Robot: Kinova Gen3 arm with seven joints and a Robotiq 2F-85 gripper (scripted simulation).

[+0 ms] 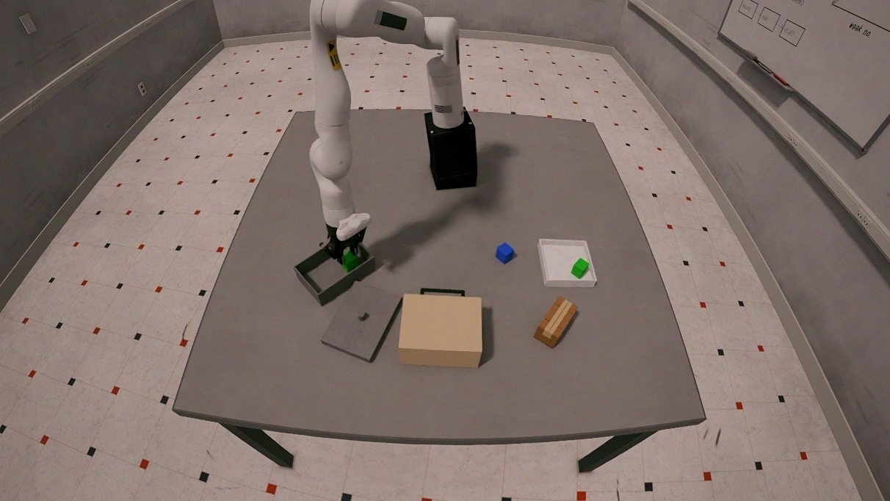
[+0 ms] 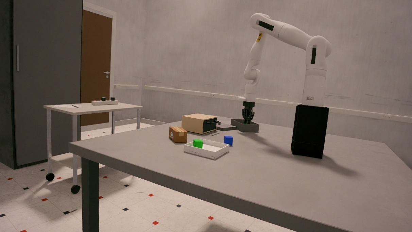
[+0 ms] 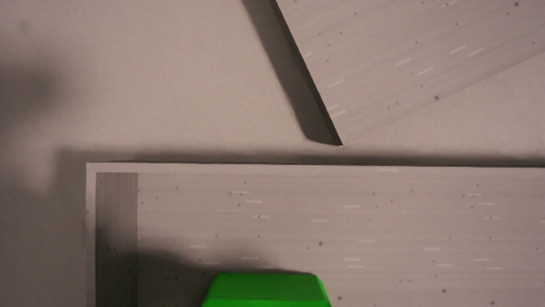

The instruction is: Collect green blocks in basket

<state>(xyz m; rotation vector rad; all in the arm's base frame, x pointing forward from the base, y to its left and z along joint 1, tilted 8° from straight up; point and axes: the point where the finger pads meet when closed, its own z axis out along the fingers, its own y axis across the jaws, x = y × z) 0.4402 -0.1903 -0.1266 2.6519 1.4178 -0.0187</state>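
Now: the metal box 30 mm to the right of my hand, 30 mm ahead of it and 20 mm below it. The rest, counted from my hand: light wooden cabinet 280 mm to the left, 150 mm ahead, 10 mm below; then lid 160 mm ahead, 90 mm to the left, 30 mm below; then drawer 280 mm to the left, 140 mm ahead, 10 mm below.
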